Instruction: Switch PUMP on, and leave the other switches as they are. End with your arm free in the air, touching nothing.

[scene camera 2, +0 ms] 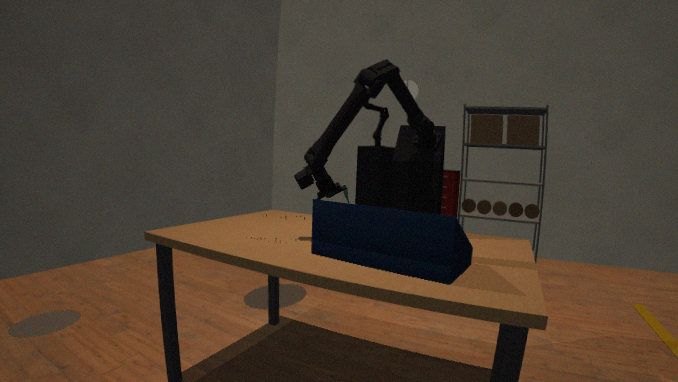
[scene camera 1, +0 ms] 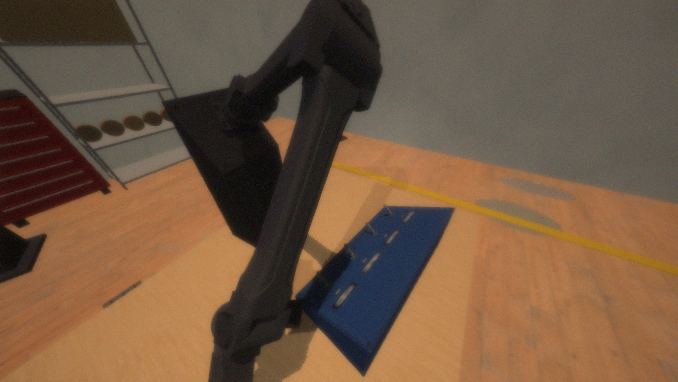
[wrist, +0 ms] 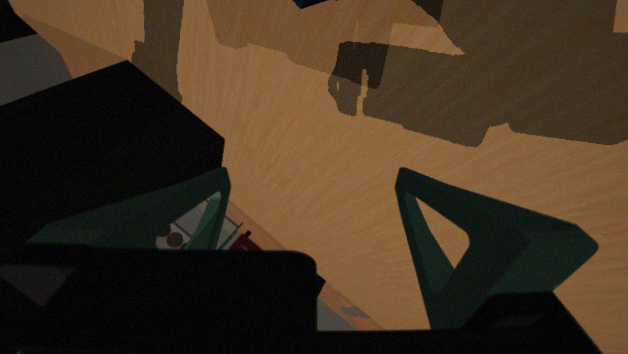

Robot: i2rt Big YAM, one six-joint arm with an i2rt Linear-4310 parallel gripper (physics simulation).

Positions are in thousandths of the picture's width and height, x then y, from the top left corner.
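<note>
My gripper (wrist: 499, 499) in sight. Blue switch panel (scene camera 1: 539, 768). Also visible, the panel (scene camera 2: 641, 648).
</note>
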